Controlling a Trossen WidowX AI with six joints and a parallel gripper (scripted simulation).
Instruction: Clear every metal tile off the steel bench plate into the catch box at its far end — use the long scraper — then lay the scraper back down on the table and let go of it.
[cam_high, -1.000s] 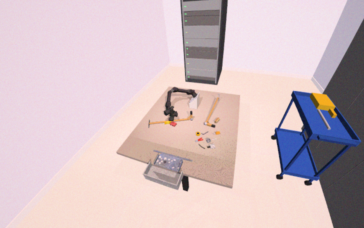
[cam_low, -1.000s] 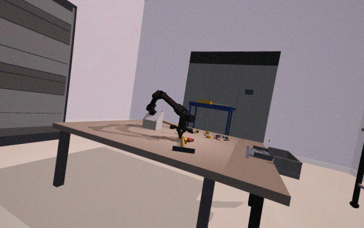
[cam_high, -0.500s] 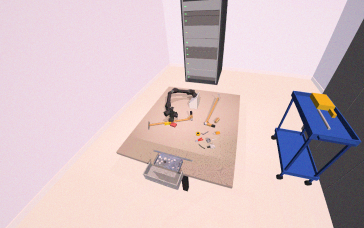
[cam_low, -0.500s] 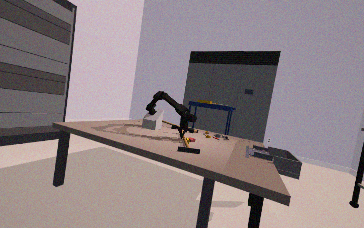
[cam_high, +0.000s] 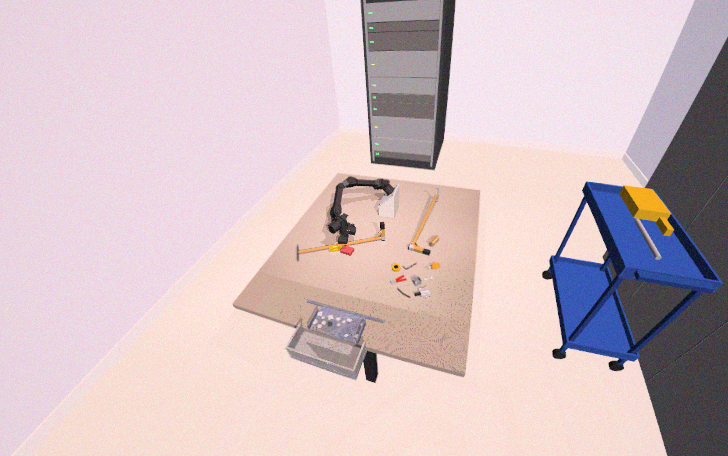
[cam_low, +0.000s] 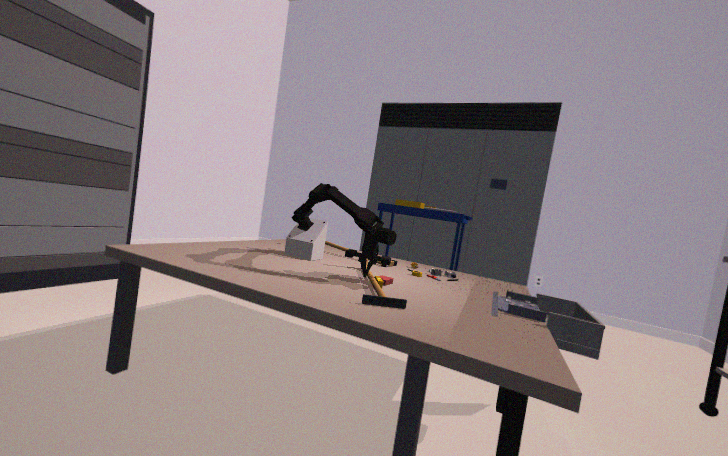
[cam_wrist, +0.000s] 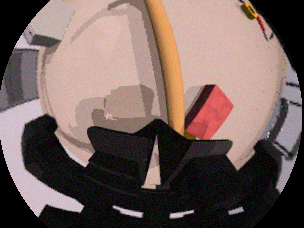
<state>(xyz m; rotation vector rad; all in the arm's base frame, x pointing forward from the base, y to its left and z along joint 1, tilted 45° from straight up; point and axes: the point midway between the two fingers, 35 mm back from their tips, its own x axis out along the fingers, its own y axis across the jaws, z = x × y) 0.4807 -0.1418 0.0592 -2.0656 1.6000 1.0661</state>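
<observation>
My gripper tip is now 5 cm below the long scraper, 4 cm short of it and 1 cm to the left of it. Also, from my gripper tip: yellow tape roll (39 cm to the left, 9 cm ahead); yellow block (8 cm ahead, 3 cm to the right, 1 cm above); red block (7 cm ahead, 5 cm to the left).
</observation>
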